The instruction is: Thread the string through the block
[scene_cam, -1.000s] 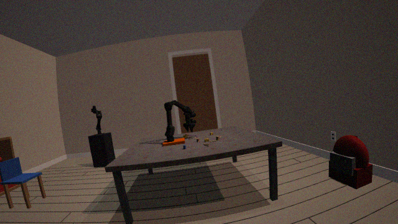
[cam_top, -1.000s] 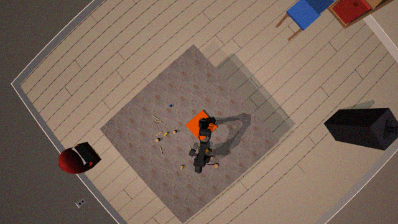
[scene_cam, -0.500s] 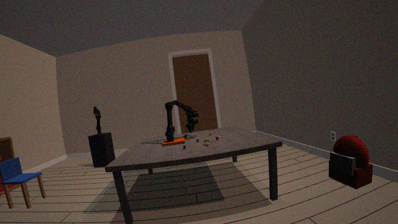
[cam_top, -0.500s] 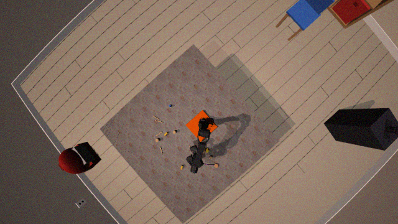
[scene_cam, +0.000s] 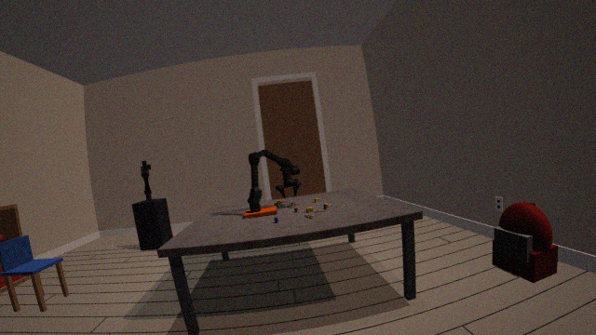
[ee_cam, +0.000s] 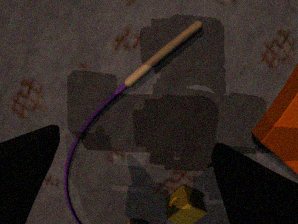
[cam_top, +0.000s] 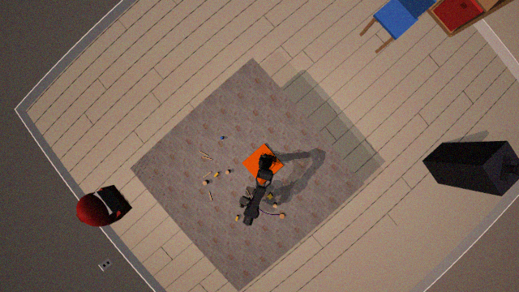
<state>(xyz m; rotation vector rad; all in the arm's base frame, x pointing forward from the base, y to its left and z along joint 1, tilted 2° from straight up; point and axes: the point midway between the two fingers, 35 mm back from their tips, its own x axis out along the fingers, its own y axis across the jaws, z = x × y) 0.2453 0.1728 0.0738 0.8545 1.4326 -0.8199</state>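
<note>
The purple string lies 60 mm below my gripper tip, 20 mm ahead of it and 10 mm to the right of it. The rest, counted from my gripper tip: round wooden button: 240 mm to the left, 80 mm behind, 60 mm below; then blue piece: 500 mm to the right, 90 mm behind, 50 mm below; then thin wooden stick: 60 mm below, 30 mm to the right, 10 mm ahead.
</note>
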